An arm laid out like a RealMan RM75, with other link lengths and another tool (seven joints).
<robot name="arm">
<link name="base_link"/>
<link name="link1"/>
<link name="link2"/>
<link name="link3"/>
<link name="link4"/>
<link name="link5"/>
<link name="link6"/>
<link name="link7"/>
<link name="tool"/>
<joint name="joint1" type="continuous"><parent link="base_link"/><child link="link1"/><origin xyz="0 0 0.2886" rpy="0 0 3.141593"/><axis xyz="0 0 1"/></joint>
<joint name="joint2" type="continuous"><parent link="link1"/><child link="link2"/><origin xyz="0 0 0" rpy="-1.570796 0 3.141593"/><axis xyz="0 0 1"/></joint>
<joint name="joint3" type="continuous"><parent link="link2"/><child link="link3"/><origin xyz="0 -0.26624 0" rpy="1.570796 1.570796 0"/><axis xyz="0 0 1"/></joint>
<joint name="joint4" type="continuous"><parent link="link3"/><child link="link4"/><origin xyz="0 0 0" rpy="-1.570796 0 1.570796"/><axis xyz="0 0 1"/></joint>
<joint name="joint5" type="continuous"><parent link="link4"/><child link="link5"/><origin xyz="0 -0.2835 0" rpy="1.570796 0 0"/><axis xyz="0 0 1"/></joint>
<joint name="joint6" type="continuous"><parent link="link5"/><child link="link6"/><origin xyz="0 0 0" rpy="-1.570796 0 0"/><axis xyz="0 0 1"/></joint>
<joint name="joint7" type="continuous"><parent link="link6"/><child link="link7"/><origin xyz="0 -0.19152 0" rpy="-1.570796 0 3.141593"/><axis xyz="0 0 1"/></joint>
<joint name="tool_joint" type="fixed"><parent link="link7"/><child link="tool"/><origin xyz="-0.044 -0.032 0.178" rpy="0.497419 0 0.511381"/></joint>
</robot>
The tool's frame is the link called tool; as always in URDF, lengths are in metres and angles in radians. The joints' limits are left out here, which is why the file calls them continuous.
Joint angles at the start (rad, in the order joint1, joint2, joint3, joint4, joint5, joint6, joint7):
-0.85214 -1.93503 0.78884 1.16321 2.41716 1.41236 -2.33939
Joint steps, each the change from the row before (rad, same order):
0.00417 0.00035 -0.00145 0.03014 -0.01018 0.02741 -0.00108
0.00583 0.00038 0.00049 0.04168 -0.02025 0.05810 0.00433
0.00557 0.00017 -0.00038 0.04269 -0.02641 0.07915 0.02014
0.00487 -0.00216 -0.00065 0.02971 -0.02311 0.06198 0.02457
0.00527 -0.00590 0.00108 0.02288 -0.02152 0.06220 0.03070
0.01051 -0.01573 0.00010 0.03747 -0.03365 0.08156 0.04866
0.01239 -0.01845 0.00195 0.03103 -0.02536 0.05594 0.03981
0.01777 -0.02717 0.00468 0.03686 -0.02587 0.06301 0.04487
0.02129 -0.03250 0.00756 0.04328 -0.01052 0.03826 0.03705
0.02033 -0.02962 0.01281 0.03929 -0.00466 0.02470 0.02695
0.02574 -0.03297 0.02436 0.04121 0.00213 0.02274 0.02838
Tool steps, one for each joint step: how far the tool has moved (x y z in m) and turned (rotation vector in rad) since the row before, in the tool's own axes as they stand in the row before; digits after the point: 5 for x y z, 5 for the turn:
-0.00689 -0.00693 -0.00479 0.00683 -0.00190 0.01589
-0.00934 -0.01771 -0.00194 0.03208 0.00236 0.02848
-0.00927 -0.02623 0.00191 0.05307 0.01058 0.04439
-0.00709 -0.02228 0.00411 0.04619 0.00941 0.04180
-0.00551 -0.02408 0.00847 0.05444 0.01114 0.04348
-0.01039 -0.03386 0.01258 0.07128 0.01010 0.07158
-0.00867 -0.02498 0.01180 0.05098 0.00526 0.05786
-0.00978 -0.02898 0.01616 0.06010 0.00397 0.06474
-0.00723 -0.01970 0.01420 0.03410 0.00870 0.05090
-0.00605 -0.01430 0.01280 0.02439 0.00966 0.03855
-0.00465 -0.01521 0.01673 0.03084 0.01576 0.03624

